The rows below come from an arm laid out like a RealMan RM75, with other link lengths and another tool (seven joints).
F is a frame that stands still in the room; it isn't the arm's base.
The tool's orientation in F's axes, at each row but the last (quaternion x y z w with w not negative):
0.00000, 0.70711, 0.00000, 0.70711
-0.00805, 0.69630, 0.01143, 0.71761
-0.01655, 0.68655, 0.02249, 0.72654
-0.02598, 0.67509, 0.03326, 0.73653
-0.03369, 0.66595, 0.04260, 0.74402
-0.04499, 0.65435, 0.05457, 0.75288
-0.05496, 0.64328, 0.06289, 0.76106
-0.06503, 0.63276, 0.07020, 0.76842
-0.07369, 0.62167, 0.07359, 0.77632
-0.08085, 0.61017, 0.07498, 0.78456
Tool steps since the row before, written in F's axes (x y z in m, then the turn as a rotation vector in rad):
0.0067, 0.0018, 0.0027, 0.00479, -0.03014, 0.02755
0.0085, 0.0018, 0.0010, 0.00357, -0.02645, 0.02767
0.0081, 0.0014, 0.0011, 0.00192, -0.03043, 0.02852
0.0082, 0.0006, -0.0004, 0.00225, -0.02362, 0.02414
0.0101, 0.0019, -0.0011, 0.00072, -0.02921, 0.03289
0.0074, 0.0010, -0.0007, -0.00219, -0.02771, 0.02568
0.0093, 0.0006, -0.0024, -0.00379, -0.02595, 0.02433
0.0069, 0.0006, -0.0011, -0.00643, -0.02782, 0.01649
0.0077, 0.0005, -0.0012, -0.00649, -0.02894, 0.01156
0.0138, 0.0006, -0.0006, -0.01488, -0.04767, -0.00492
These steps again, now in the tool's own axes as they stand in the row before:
-0.0027, 0.0018, 0.0067, -0.02755, -0.03014, 0.00479
-0.0007, 0.0016, 0.0086, -0.02769, -0.02642, 0.00368
-0.0006, 0.0010, 0.0082, -0.02867, -0.03029, 0.00186
0.0011, -0.0001, 0.0082, -0.02418, -0.02356, 0.00237
0.0022, 0.0008, 0.0101, -0.03315, -0.02890, 0.00123
0.0017, -0.0001, 0.0073, -0.02638, -0.02703, -0.00242
0.0039, -0.0009, 0.0087, -0.02526, -0.02502, -0.00391
0.0024, -0.0007, 0.0066, -0.01812, -0.02627, -0.00830
0.0028, -0.0011, 0.0072, -0.01334, -0.02724, -0.00965
0.0040, -0.0024, 0.0130, 0.00023, -0.04312, -0.02567

